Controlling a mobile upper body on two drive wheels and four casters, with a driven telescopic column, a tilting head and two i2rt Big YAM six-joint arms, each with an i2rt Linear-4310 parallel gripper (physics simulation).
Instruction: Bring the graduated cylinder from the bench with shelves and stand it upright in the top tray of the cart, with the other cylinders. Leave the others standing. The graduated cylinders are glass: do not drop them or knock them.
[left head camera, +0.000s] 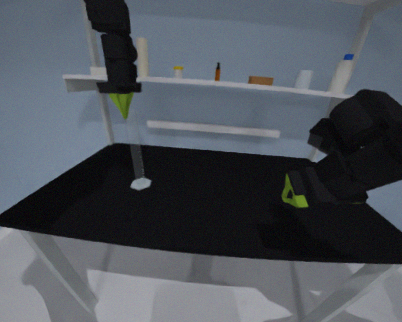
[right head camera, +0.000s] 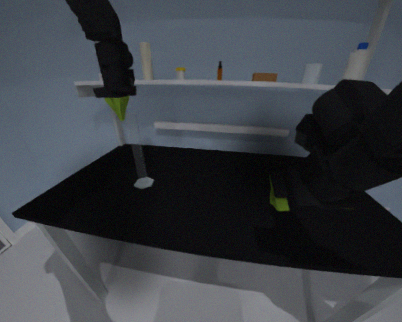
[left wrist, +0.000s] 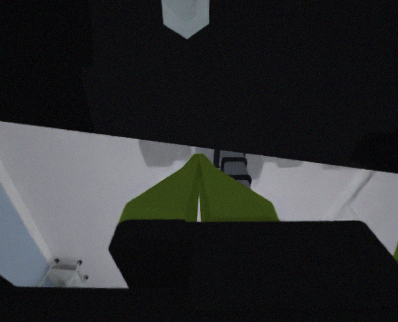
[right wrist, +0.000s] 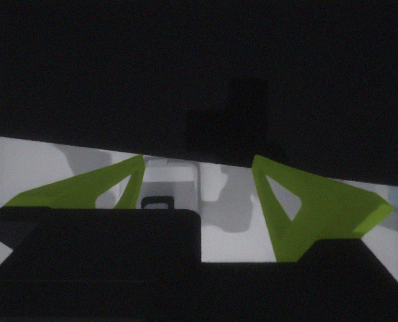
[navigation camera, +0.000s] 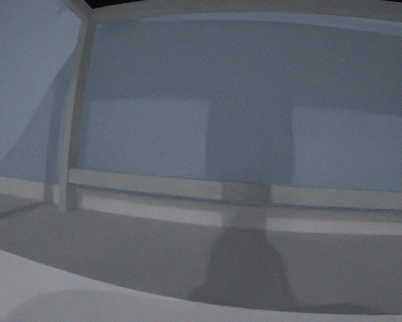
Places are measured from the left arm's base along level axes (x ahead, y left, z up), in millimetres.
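Where they show: left gripper, fingertip midpoint: (left head camera: 125, 118) (right head camera: 122, 120) (left wrist: 198, 161); right gripper, fingertip midpoint: (left head camera: 301, 197) (right head camera: 292, 200) (right wrist: 198, 161).
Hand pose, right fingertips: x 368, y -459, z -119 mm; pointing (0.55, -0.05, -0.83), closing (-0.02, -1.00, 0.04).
Things, the pixels of their top centre, and the offset from my right fingertips. "spot": a spot on its surface instead. Level surfaces: height alone.
- clear graduated cylinder, top centre: (left head camera: 130, 110) (right head camera: 130, 113) dx +355, dy +480, dz +115 mm
- black bench top, surface height: dz -221 mm
- shelf, surface spot: (right head camera: 200, 82) (left head camera: 201, 82) spot: dx +483, dy +208, dz +225 mm
- tall beige cylinder, top centre: (left head camera: 141, 38) (right head camera: 144, 43) dx +707, dy +506, dz +414 mm
- yellow-capped jar, top centre: (left head camera: 178, 66) (right head camera: 180, 68) dx +688, dy +320, dz +296 mm
- amber bottle, top centre: (left head camera: 218, 62) dx +665, dy +108, dz +328 mm
- brown box, top centre: (right head camera: 264, 73) (left head camera: 260, 77) dx +616, dy -115, dz +276 mm
- blue-capped bottle, top centre: (right head camera: 363, 43) (left head camera: 349, 54) dx +524, dy -506, dz +414 mm
The clear graduated cylinder (left head camera: 136, 155) (right head camera: 139, 157) stands upright on the black bench top (left head camera: 215, 215) (right head camera: 210, 215), left of its middle, on a pale hexagonal foot; the foot also shows at the top of the left wrist view. My left gripper (left head camera: 125, 117) (right head camera: 122, 119) (left wrist: 198, 161) is shut and empty, pointing down, its tips near the height of the cylinder's upper end. Whether it touches the glass I cannot tell. My right gripper (left head camera: 288, 191) (right head camera: 274, 194) (right wrist: 198, 161) is open and empty over the right part of the bench. The cart and the other cylinders do not show.
A shelf (left head camera: 200, 83) (right head camera: 200, 82) runs behind the bench, bearing a tall beige cylinder (left head camera: 143, 57), a yellow-capped jar (left head camera: 178, 72), an amber bottle (left head camera: 217, 73), a brown box (left head camera: 261, 80) and a blue-capped bottle (left head camera: 340, 76). The left arm hangs in front of its left end. A white rail (left head camera: 212, 129) runs below.
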